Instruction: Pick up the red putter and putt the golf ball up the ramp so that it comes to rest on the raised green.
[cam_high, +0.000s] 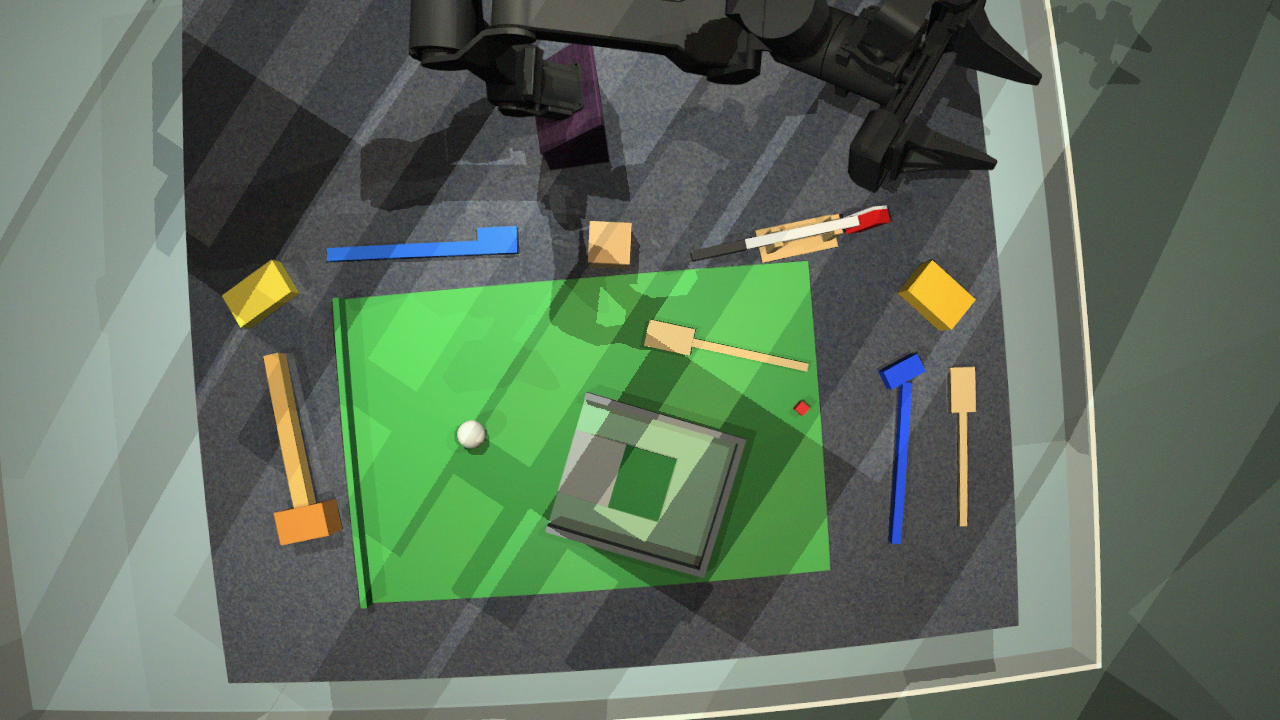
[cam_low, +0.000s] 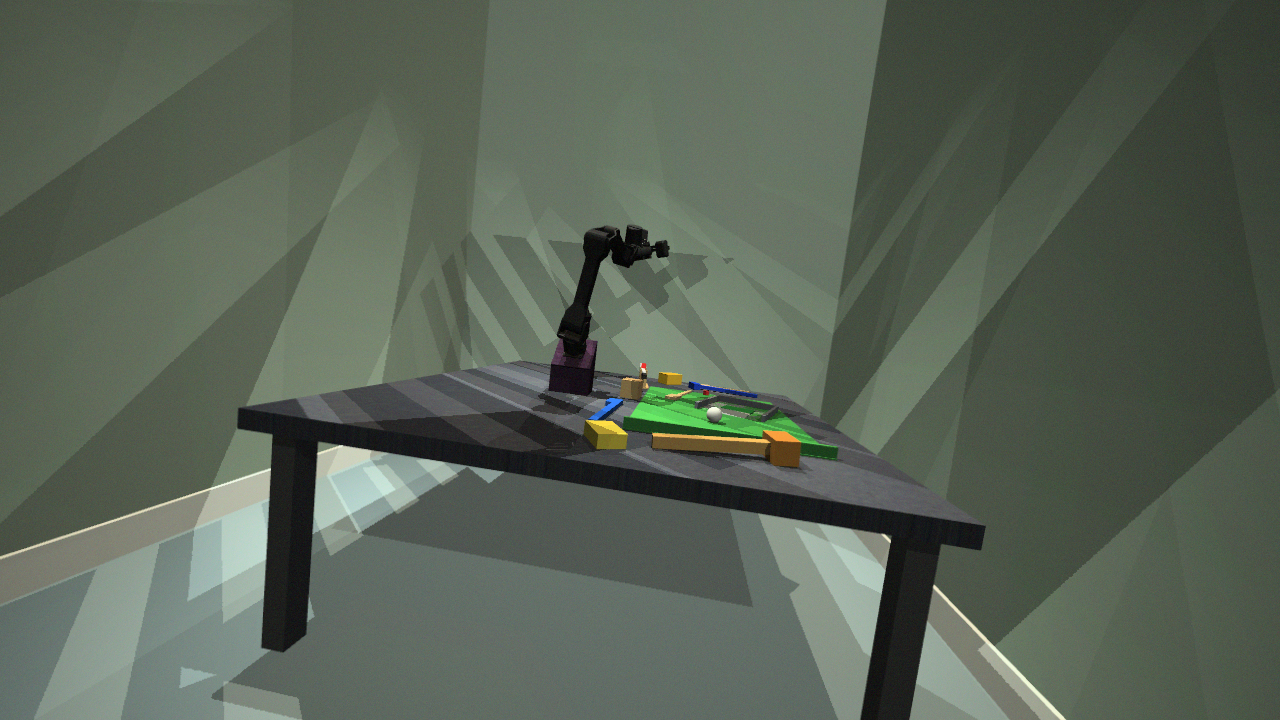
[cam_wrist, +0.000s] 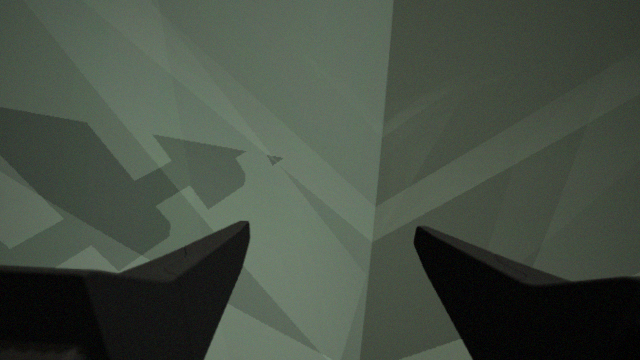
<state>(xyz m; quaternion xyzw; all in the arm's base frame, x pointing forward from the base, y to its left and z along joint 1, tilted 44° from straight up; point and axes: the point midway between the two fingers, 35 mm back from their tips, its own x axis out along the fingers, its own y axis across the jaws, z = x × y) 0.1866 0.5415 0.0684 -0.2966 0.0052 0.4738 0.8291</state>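
Now: the red putter 1 cm behind my gripper tip, 7 cm to the right of it and 51 cm below it. Round my gripper tip: blue putter (32 cm ahead, 8 cm to the left, 55 cm below); then tan stand (1 cm behind, 5 cm to the right, 53 cm below); then red cube (25 cm ahead, 7 cm to the right, 55 cm below).
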